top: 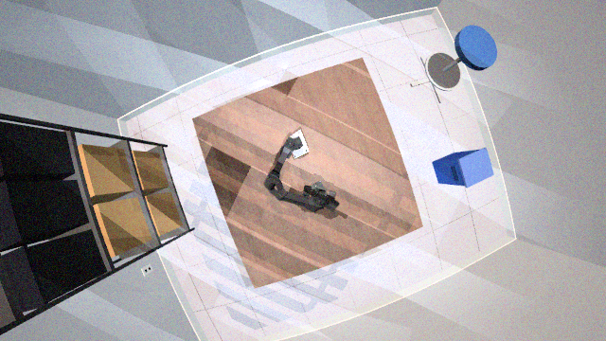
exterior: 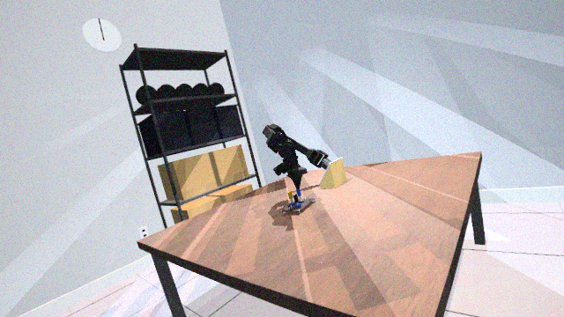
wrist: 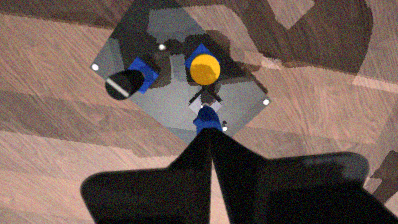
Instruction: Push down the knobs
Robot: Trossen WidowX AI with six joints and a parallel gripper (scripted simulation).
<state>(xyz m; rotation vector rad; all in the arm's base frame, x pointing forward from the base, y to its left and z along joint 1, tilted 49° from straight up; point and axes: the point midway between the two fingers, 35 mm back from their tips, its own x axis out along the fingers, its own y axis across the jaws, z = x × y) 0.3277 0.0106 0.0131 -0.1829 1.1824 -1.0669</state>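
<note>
The blue knob is 10 mm below my gripper tip. Round my gripper tip: blue potentiometer: 60 mm ahead, 30 mm to the left, 30 mm below.
</note>
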